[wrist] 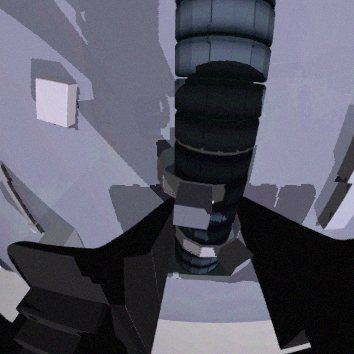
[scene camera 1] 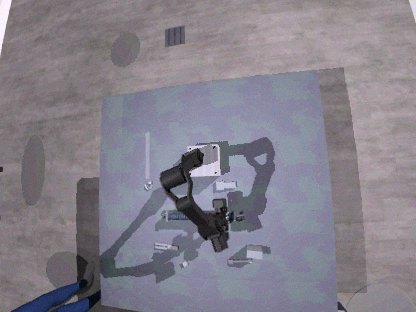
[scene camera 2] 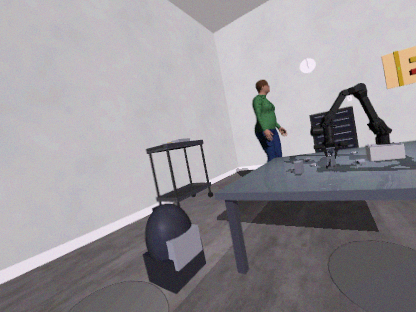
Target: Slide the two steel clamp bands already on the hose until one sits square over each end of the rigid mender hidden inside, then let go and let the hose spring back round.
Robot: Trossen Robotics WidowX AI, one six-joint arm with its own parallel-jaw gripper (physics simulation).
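Note:
The dark blue-grey ribbed hose [scene camera 1: 179,216] [wrist: 225,20] lies straight on the table, with the arm hiding part of it in the first scene view. A thin pale line rings it in the wrist view. One steel clamp band [wrist: 219,191] sits loosely around the hose, bulging out on the left, its square housing on top. The other clamp band [wrist: 192,246] is close by, nearer the hose's visible end, its housing at right. My gripper [scene camera 1: 221,221] [scene camera 2: 330,156] [wrist: 206,203] is shut on this second band, one finger on each side. The mender inside is hidden.
A small white block [scene camera 1: 184,264] [wrist: 51,101], a pale tool [scene camera 1: 165,246], a flat bar [scene camera 1: 240,261] and a pale box [scene camera 1: 254,252] lie on one side of the hose. A white block [scene camera 1: 226,185] and the white base plate [scene camera 1: 212,169] are on the other.

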